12 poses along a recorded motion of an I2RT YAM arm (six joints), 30 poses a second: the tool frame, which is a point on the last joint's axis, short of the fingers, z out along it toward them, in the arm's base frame.
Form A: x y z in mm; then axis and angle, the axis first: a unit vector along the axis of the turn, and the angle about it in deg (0 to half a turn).
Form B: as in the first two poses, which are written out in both.
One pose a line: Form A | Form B
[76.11, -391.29, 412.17, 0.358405, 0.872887, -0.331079, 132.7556] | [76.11, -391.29, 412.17, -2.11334, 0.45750, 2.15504]
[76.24, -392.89, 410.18, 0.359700, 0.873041, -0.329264, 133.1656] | [76.24, -392.89, 410.18, -2.11579, 0.45261, 2.16239]
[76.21, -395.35, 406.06, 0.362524, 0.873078, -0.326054, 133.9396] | [76.21, -395.35, 406.06, -2.11950, 0.44278, 2.17567]
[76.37, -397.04, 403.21, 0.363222, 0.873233, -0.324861, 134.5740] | [76.37, -397.04, 403.21, -2.12501, 0.43480, 2.18438]
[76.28, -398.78, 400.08, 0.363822, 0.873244, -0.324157, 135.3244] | [76.28, -398.78, 400.08, -2.13163, 0.42484, 2.19338]
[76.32, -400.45, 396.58, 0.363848, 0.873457, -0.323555, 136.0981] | [76.32, -400.45, 396.58, -2.13939, 0.41493, 2.20250]
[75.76, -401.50, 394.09, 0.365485, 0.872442, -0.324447, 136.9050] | [75.76, -401.50, 394.09, -2.14390, 0.40160, 2.20864]
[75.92, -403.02, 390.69, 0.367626, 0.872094, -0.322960, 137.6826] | [75.92, -403.02, 390.69, -2.14765, 0.39045, 2.21857]
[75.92, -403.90, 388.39, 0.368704, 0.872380, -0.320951, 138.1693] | [75.92, -403.90, 388.39, -2.15069, 0.38473, 2.22678]
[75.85, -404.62, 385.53, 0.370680, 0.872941, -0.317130, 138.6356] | [75.85, -404.62, 385.53, -2.15222, 0.38019, 2.23781]
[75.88, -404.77, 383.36, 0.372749, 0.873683, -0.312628, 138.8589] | [75.88, -404.77, 383.36, -2.15143, 0.37957, 2.24763]
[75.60, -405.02, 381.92, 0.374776, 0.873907, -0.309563, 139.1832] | [75.60, -405.02, 381.92, -2.15125, 0.37622, 2.25583]
